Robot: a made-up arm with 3 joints.
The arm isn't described. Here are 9 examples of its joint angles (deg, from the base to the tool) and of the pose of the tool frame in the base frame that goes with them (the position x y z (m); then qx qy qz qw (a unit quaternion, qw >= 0)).
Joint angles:
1: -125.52 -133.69 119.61
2: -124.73 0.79 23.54
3: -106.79 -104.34 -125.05
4: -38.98 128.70 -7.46
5: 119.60 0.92 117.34
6: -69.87 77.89 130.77
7: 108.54 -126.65 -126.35
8: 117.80 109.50 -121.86
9: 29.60 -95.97 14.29
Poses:
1: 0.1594 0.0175 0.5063 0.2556 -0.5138 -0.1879 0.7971
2: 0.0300 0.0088 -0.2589 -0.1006 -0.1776 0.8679 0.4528
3: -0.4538 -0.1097 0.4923 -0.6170 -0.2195 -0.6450 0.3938
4: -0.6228 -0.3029 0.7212 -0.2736 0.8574 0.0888 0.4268
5: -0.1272 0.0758 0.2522 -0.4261 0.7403 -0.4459 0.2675
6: 0.0453 -0.1477 0.2703 0.7296 0.1903 -0.6540 0.0617
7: 0.4494 -0.1137 0.5234 -0.0934 -0.5607 0.3012 0.7656
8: 0.5482 0.0209 0.3385 -0.6003 0.2270 0.6088 0.4663
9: 0.4874 -0.2508 0.5267 -0.2688 -0.6915 -0.2590 0.6185
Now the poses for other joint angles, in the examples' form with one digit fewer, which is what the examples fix.
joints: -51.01 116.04 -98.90
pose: -0.648 0.009 0.420 0.126 0.671 -0.433 0.588
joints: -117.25 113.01 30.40
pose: 0.370 -0.576 0.522 -0.762 0.295 0.569 0.091
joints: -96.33 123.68 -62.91
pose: -0.384 -0.616 0.580 -0.396 0.685 -0.007 0.611
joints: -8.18 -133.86 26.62
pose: 0.295 -0.004 0.862 -0.026 -0.899 -0.184 0.395
